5 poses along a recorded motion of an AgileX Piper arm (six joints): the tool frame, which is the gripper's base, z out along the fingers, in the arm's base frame.
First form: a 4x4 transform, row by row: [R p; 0 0 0 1], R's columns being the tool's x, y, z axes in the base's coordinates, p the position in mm. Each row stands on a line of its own.
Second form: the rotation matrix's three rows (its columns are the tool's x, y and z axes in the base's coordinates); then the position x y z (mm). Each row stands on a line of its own. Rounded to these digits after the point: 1 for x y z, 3 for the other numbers.
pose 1, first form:
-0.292, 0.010, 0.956, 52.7
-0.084, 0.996, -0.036, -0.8
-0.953, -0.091, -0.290, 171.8
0, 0, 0, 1
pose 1, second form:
-0.292, 0.010, 0.956
-0.084, 0.996, -0.036
-0.953, -0.091, -0.290
52.7, -0.8, 171.8

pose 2, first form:
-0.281, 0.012, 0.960, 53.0
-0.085, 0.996, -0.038, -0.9
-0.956, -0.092, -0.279, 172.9
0, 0, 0, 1
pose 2, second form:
-0.281, 0.012, 0.960
-0.085, 0.996, -0.038
-0.956, -0.092, -0.279
53.0, -0.9, 172.9

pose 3, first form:
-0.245, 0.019, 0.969, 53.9
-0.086, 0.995, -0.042, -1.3
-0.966, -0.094, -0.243, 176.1
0, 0, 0, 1
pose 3, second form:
-0.245, 0.019, 0.969
-0.086, 0.995, -0.042
-0.966, -0.094, -0.243
53.9, -1.3, 176.1

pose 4, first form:
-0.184, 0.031, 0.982, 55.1
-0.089, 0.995, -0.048, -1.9
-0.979, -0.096, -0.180, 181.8
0, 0, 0, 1
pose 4, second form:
-0.184, 0.031, 0.982
-0.089, 0.995, -0.048
-0.979, -0.096, -0.180
55.1, -1.9, 181.8

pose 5, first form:
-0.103, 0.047, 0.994, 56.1
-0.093, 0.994, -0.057, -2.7
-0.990, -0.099, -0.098, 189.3
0, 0, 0, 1
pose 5, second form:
-0.103, 0.047, 0.994
-0.093, 0.994, -0.057
-0.990, -0.099, -0.098
56.1, -2.7, 189.3

